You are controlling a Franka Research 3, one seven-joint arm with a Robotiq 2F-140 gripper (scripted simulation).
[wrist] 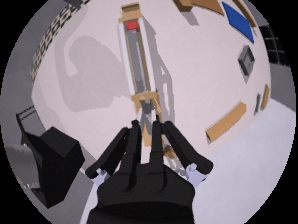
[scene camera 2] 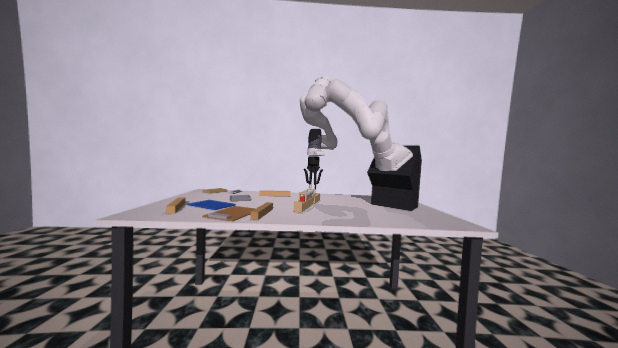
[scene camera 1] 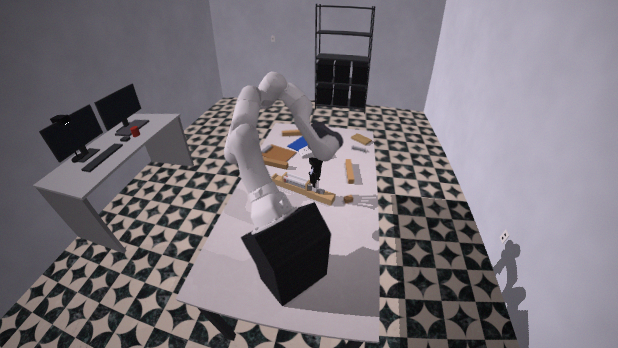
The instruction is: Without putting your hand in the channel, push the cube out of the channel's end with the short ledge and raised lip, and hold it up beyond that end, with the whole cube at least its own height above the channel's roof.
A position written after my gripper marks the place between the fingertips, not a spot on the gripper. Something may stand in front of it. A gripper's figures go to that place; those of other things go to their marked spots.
Scene:
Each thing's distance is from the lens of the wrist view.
my gripper (wrist: 148, 112): 22 cm
channel (wrist: 155, 101): 22 cm

